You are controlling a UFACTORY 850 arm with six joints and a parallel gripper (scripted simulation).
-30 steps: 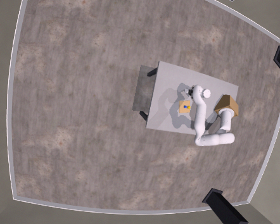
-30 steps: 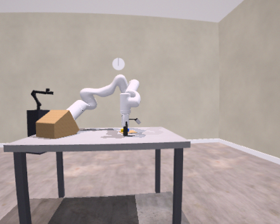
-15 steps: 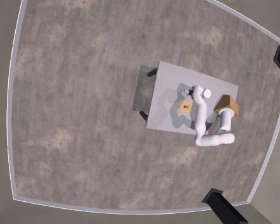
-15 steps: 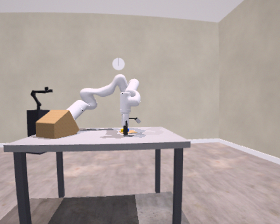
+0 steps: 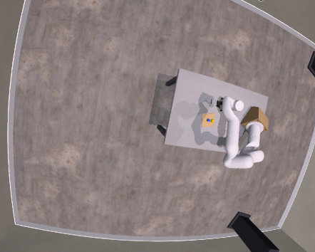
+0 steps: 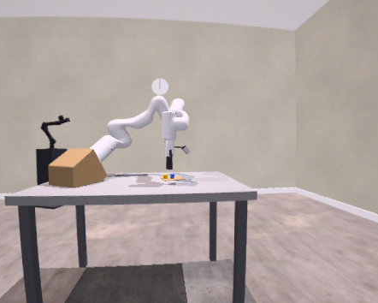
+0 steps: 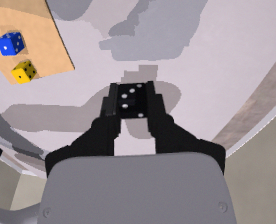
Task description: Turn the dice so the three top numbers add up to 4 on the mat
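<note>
Right now my hand is 30 mm past the blue die, 170 mm to the right of it and 90 mm above it. From my hand the other things lie so: yellow die 80 mm behind, 150 mm to the left, 90 mm below; then tan mat 30 mm behind, 170 mm to the left, 100 mm below; then black die 10 mm below.
</note>
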